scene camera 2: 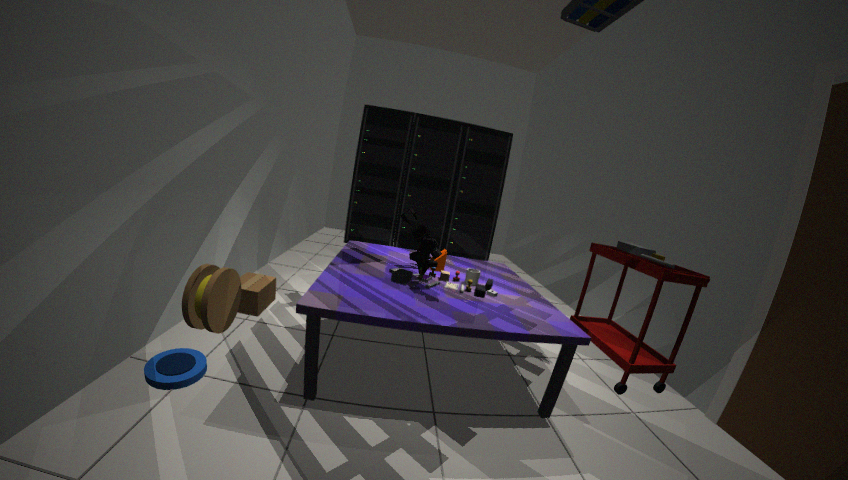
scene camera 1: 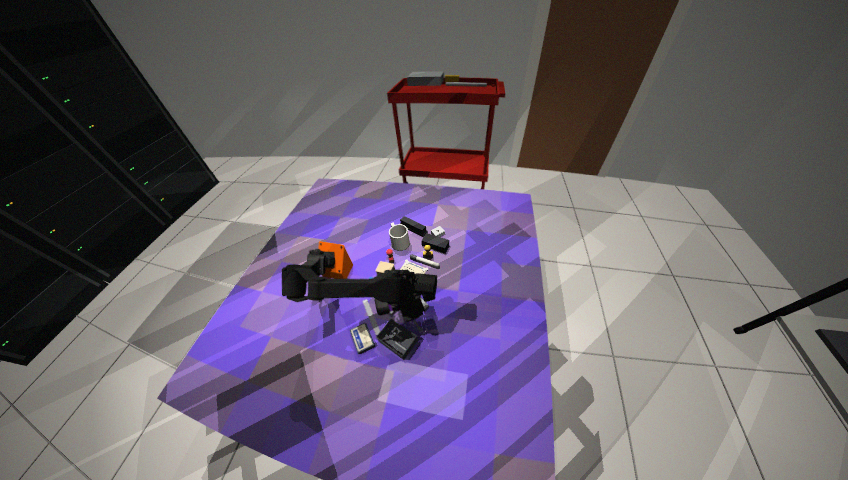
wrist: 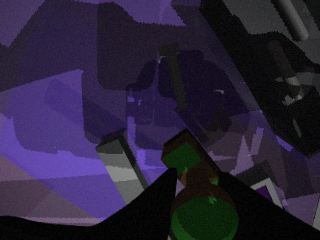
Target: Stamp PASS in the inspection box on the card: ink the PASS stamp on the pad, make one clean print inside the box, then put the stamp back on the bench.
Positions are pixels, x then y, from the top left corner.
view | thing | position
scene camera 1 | my gripper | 408, 308
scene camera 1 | dark tray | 393, 336
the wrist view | my gripper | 197, 177
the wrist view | dark tray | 268, 51
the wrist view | bolt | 169, 50
